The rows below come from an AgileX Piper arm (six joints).
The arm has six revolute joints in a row. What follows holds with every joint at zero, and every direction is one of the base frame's. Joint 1 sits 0.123 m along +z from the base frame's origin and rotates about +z. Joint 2 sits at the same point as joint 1 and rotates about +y. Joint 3 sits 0.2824 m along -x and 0.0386 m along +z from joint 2 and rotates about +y. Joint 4 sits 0.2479 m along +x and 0.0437 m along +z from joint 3 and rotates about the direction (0.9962, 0, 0.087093). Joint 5 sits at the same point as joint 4 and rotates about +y. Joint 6 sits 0.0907 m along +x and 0.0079 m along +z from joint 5 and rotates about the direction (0.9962, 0, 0.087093). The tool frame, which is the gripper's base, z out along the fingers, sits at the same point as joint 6; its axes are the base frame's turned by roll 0, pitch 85 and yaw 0 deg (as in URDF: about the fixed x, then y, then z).
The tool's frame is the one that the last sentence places.
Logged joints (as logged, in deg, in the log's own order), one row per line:
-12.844 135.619 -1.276 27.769 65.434 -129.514
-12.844 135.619 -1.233 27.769 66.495 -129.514
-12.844 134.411 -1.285 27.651 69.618 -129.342
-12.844 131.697 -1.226 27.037 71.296 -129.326
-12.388 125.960 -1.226 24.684 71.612 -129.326
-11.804 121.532 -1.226 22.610 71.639 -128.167
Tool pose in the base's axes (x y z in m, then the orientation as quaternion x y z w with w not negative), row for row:
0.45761 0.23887 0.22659 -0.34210 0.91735 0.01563 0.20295
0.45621 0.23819 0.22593 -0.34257 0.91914 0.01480 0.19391
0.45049 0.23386 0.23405 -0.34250 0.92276 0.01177 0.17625
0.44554 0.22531 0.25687 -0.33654 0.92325 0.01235 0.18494
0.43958 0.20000 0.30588 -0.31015 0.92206 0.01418 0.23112
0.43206 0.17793 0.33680 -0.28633 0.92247 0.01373 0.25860
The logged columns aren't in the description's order. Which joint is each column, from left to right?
Columns, left to right: joint 6, joint 2, joint 4, joint 1, joint 5, joint 3.
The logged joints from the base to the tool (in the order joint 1, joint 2, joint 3, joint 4, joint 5, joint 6), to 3 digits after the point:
27.769 135.619 -129.514 -1.276 65.434 -12.844
27.769 135.619 -129.514 -1.233 66.495 -12.844
27.651 134.411 -129.342 -1.285 69.618 -12.844
27.037 131.697 -129.326 -1.226 71.296 -12.844
24.684 125.960 -129.326 -1.226 71.612 -12.388
22.610 121.532 -128.167 -1.226 71.639 -11.804

